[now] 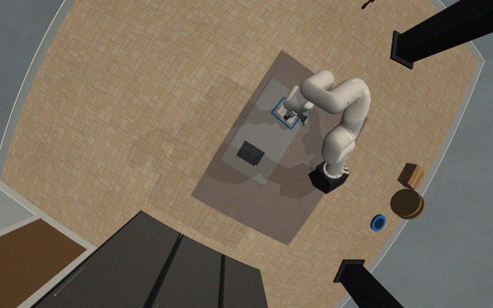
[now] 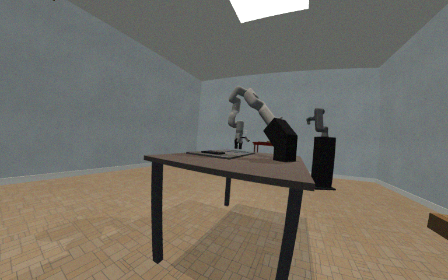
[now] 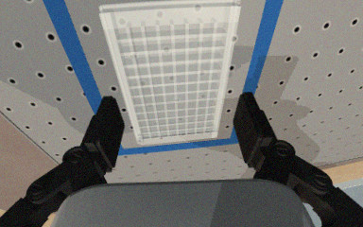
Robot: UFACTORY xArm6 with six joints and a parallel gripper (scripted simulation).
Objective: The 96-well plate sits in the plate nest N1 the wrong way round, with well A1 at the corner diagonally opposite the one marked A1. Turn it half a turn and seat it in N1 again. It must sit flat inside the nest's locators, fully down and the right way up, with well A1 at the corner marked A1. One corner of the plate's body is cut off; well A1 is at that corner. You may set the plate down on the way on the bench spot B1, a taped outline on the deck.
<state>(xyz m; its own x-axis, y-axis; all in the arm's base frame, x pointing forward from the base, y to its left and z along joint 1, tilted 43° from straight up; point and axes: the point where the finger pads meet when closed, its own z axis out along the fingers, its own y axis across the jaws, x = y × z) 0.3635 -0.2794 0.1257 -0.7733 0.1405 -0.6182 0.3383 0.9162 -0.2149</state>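
Now: the 96-well plate 40 mm below my hand. Round my hand: dark plate nest N1: 340 mm to the left, 200 mm ahead, 40 mm below; then A1 corner mark: 410 mm to the left, 140 mm ahead, 30 mm below.
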